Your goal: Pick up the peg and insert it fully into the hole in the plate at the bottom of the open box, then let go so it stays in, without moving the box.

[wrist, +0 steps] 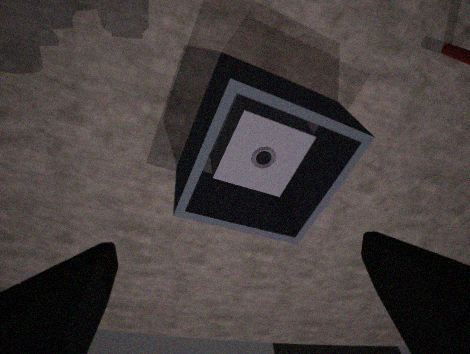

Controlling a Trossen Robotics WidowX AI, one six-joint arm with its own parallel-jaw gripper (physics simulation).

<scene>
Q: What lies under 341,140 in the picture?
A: A box.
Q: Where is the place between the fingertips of my gripper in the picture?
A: At 240,250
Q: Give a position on a pale plate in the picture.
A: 260,147
</scene>
